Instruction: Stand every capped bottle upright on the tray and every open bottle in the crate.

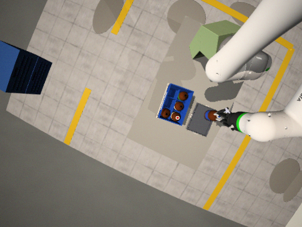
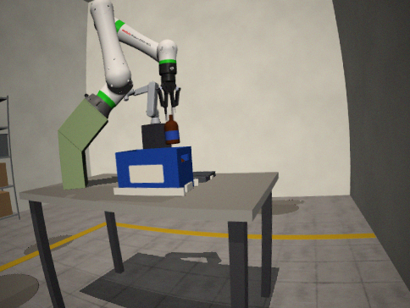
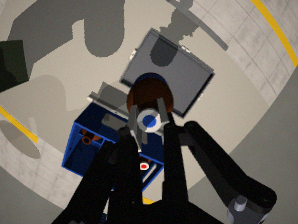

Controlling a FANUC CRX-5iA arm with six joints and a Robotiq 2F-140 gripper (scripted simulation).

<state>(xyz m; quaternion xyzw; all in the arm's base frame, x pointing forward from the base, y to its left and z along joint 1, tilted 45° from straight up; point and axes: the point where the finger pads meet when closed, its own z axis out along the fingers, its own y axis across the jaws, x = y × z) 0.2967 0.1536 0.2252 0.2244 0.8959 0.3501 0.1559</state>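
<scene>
Right now the bottle is 7 cm below my hand. Round my hand: crate (12 cm ahead, 22 cm to the right, 25 cm below); then tray (4 cm ahead, 5 cm to the left, 33 cm below).
</scene>
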